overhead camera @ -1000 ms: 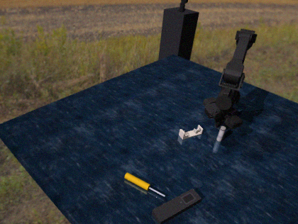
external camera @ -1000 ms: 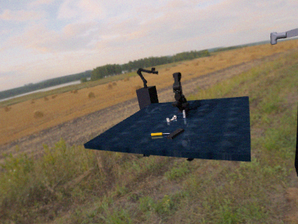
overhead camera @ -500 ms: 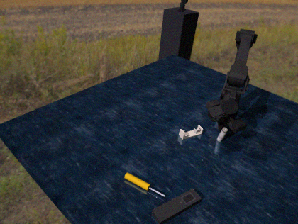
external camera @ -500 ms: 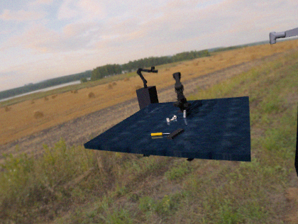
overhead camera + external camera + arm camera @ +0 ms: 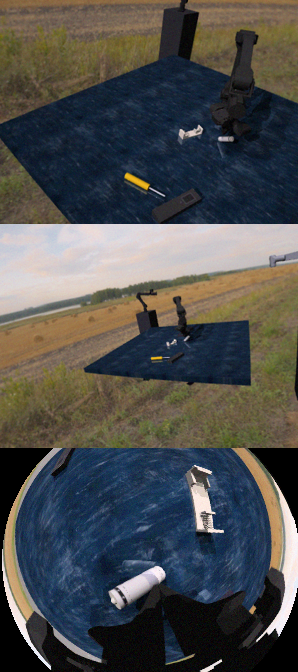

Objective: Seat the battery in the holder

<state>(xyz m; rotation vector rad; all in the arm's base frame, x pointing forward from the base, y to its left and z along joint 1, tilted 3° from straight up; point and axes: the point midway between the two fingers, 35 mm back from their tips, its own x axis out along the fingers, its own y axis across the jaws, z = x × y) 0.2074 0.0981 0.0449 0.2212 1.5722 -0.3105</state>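
Right now the battery is 20 mm to the left of my gripper tip, 20 mm below it and 10 mm ahead of it. From my gripper tip the other things lie so: dark remote-like slab: 390 mm ahead, 60 mm to the left, 30 mm below; yellow-handled screwdriver: 410 mm ahead, 50 mm to the right, 30 mm below.
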